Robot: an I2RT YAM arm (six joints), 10 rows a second.
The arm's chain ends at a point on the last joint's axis. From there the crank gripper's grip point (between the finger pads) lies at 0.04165 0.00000 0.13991 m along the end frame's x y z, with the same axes.
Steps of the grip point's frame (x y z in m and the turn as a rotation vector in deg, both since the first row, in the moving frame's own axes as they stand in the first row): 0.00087, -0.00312, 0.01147, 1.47, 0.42, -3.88; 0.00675, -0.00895, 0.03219, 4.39, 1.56, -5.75; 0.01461, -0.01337, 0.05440, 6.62, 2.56, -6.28; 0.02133, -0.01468, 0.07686, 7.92, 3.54, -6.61; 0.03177, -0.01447, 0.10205, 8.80, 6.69, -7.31; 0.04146, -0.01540, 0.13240, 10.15, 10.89, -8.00
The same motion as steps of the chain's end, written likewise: 0.00006, 0.00332, 0.01186, 1.47, 0.42, -3.88; 0.00371, 0.00606, 0.03394, 4.39, 1.56, -5.75; 0.00956, 0.00750, 0.05759, 6.62, 2.56, -6.28; 0.01421, 0.00964, 0.08135, 7.92, 3.54, -6.61; 0.01756, 0.01276, 0.10987, 8.80, 6.69, -7.31; 0.01812, 0.01591, 0.14540, 10.15, 10.89, -8.00
